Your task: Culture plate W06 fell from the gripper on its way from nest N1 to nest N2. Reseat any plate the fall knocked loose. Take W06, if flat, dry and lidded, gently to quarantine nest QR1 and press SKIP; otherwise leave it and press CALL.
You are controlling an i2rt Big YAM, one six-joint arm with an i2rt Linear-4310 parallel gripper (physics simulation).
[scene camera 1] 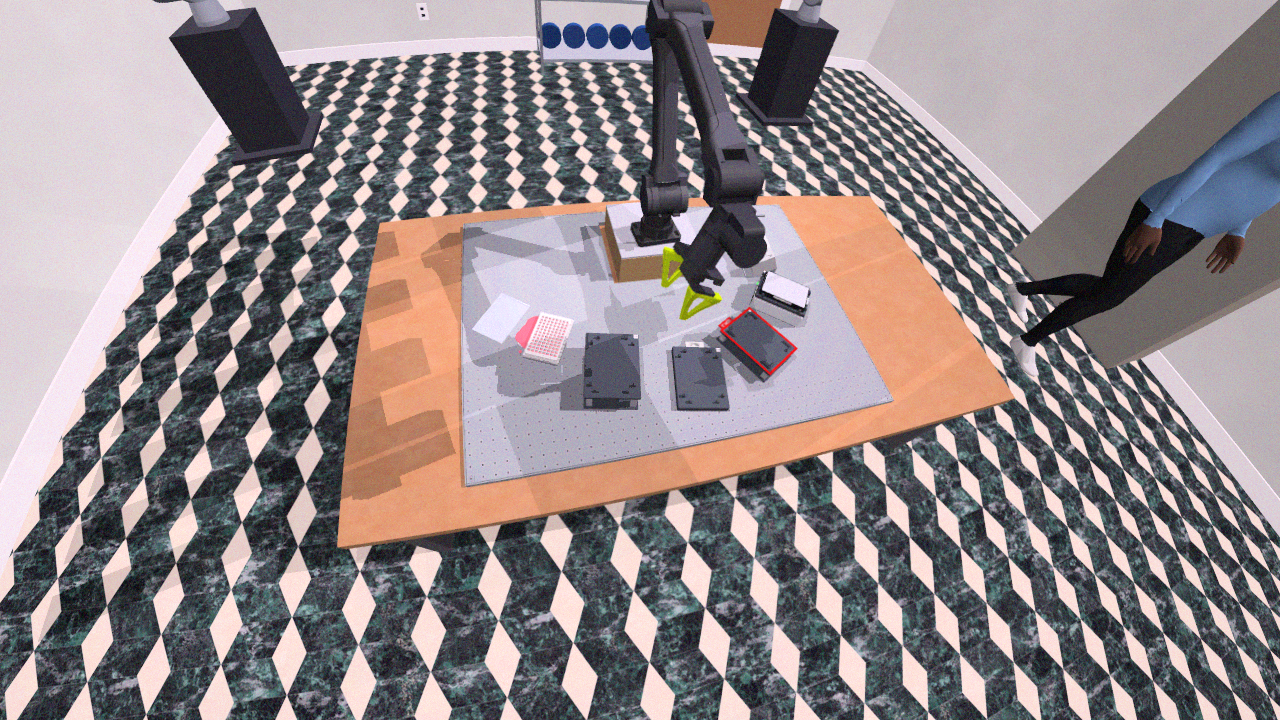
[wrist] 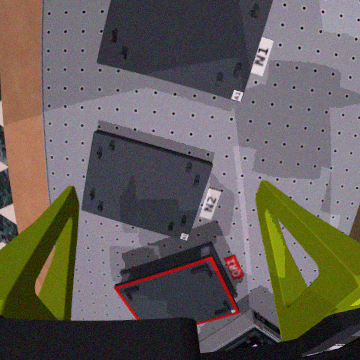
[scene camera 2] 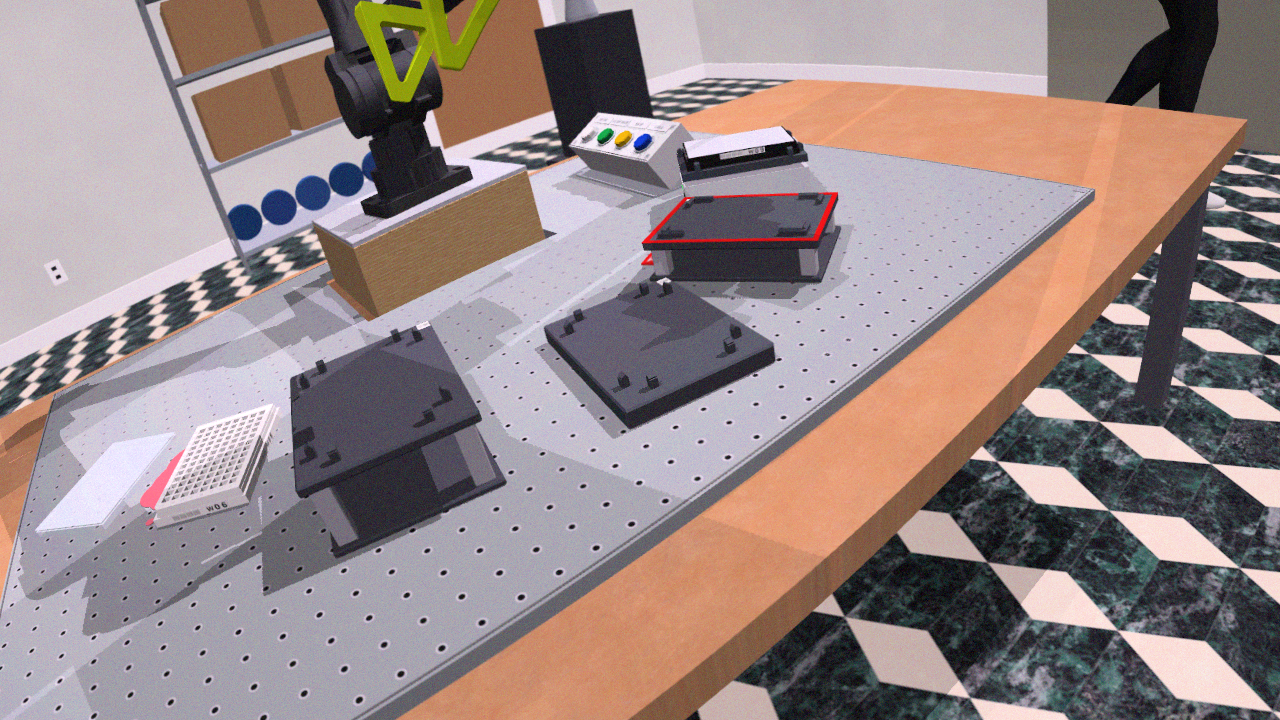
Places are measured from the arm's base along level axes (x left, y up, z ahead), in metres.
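Pixels of known places: gripper, fingertip midpoint: (scene camera 1: 672, 302) (wrist: 169, 191) (scene camera 2: 423, 87); arm's base, link origin: (scene camera 1: 655, 234) (scene camera 2: 418, 195).
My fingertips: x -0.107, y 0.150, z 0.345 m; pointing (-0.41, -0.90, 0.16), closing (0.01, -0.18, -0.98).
For each thing: its top centre in the pictures, then the offset to it from my fingertips. "spot": a spot on its surface instead.
- Plate W06, top centre: (scene camera 2: 216, 453) (scene camera 1: 548, 335) dz -0.132, dx -0.227, dy -0.222 m
- nest N1, top centre: (scene camera 2: 364, 380) (wrist: 181, 22) (scene camera 1: 612, 361) dz +0.005, dx -0.110, dy -0.168 m
- pink patch, surface spot: (scene camera 2: 161, 483) (scene camera 1: 524, 332) spot: dz -0.165, dx -0.282, dy -0.235 m
- clear flat lid, top centre: (scene camera 2: 107, 479) (scene camera 1: 501, 316) dz -0.219, dx -0.329, dy -0.229 m
- Nest N2, top centre: (scene camera 2: 646, 322) (wrist: 140, 191) (scene camera 1: 701, 374) dz +0.062, dx +0.091, dy -0.211 m
- red-rimmed QR1, top centre: (scene camera 2: 742, 210) (wrist: 176, 303) (scene camera 1: 760, 338) dz +0.013, dx +0.268, dy -0.191 m
- white-topped plate, top centre: (scene camera 2: 736, 141) (scene camera 1: 786, 288) dz -0.103, dx +0.401, dy -0.167 m
- sloped button box, top centre: (scene camera 2: 625, 120) dz -0.319, dx +0.419, dy -0.153 m
Plate W06 (scene camera 1: 547, 337) (scene camera 2: 214, 461) lies wells up on the perforated board, left of nest N1 (scene camera 1: 612, 368) (scene camera 2: 384, 402) (wrist: 180, 40). It has no lid on. A pink patch (scene camera 1: 526, 331) (scene camera 2: 161, 483) spreads from under its left edge; a clear flat lid (scene camera 1: 501, 317) (scene camera 2: 107, 479) lies beyond. Nest N2 (scene camera 1: 699, 377) (scene camera 2: 657, 344) (wrist: 147, 182) and red-rimmed QR1 (scene camera 1: 759, 342) (scene camera 2: 742, 219) (wrist: 177, 292) hold no plate. A white-topped plate (scene camera 1: 785, 289) (scene camera 2: 738, 141) sits tilted on a black nest behind QR1. My gripper (scene camera 1: 673, 301) (scene camera 2: 428, 83) (wrist: 169, 191) is open and empty, high above the board.
A sloped button box (scene camera 2: 626, 147) with white, green, yellow and blue buttons stands at the back, beside the white-topped plate's nest; the arm mostly hides it in scene camera 1. The arm's wooden base block (scene camera 1: 637, 265) (scene camera 2: 447, 246) stands at the board's back edge. A person (scene camera 1: 1199, 205) stands right of the table.
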